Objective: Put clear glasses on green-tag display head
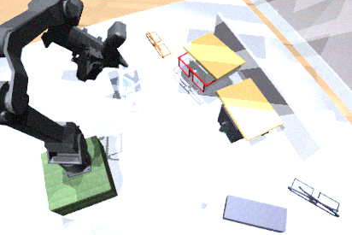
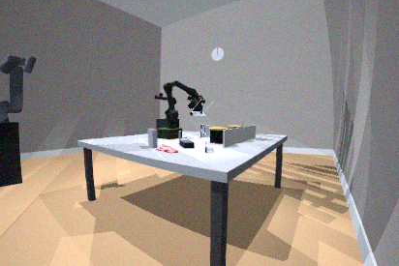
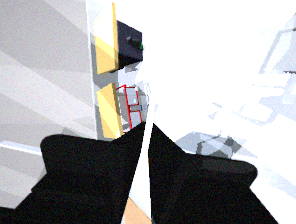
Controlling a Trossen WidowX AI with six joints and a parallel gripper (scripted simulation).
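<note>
Right now my gripper tip is 270 mm short of the dark head, 180 mm to the left of it and 150 mm above it.
</note>
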